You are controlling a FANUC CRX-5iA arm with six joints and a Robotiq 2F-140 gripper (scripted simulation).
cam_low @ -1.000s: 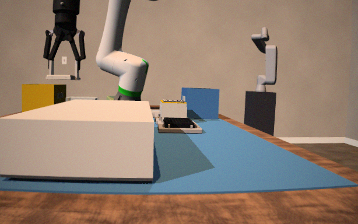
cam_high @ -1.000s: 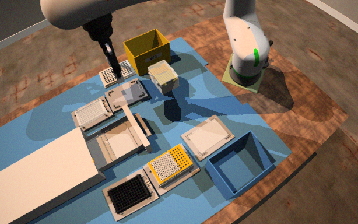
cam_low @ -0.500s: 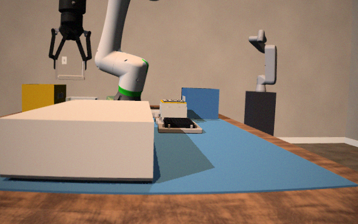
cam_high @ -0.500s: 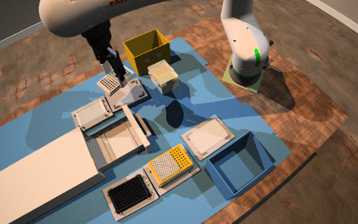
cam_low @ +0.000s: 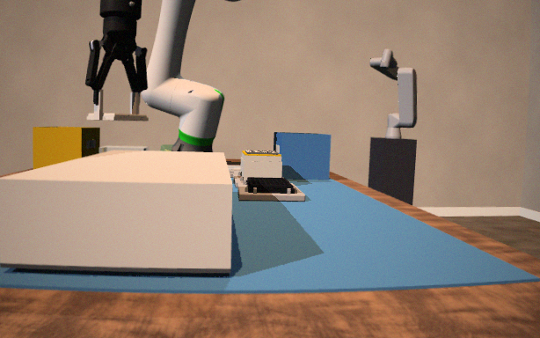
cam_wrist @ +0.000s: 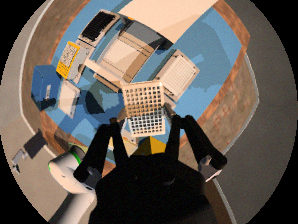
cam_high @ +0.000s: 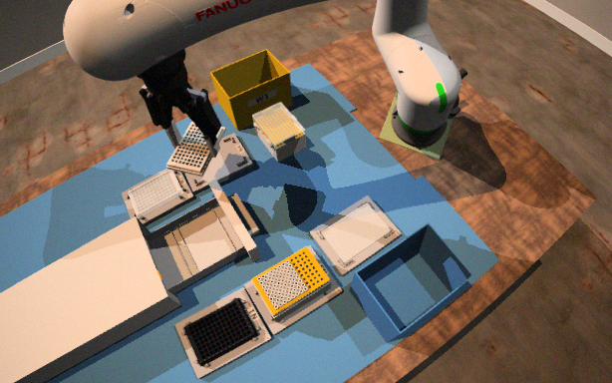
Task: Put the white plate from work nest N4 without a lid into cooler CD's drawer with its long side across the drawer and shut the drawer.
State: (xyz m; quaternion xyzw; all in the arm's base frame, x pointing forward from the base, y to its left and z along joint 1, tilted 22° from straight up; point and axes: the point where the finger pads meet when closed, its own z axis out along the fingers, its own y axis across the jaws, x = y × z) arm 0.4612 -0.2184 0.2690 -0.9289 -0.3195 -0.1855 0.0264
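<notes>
The drawer is 140 mm below my hand, 130 mm to the left of it and 120 mm ahead of it. From my hand the other things lie so: white plate 20 mm below; yellow bin 230 mm behind, 180 mm to the right, 130 mm below; yellow rack 330 mm to the left, 110 mm below, 20 mm behind.
</notes>
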